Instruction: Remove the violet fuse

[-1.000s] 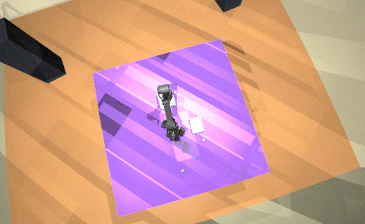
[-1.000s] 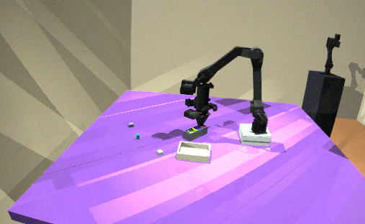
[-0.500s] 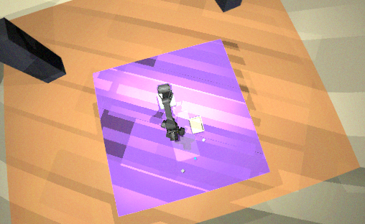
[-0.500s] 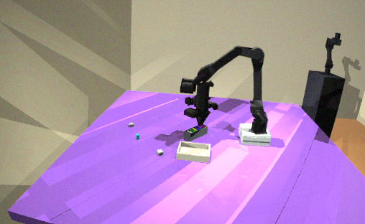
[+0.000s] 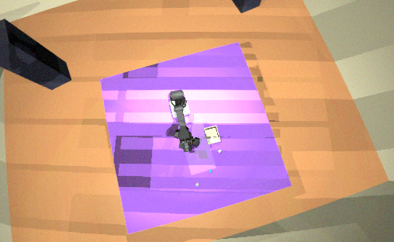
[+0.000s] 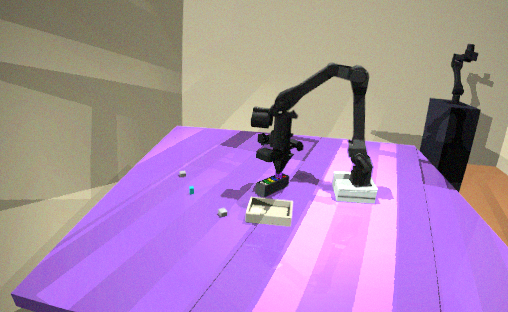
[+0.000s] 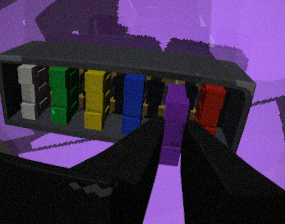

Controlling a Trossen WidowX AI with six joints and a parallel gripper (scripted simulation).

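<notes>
The beige tray lies 5 cm ahead of my gripper tip, 19 cm to the left of it and 5 cm below it. The rest, counted from my gripper tip: violet fuse (1 cm below).
</notes>
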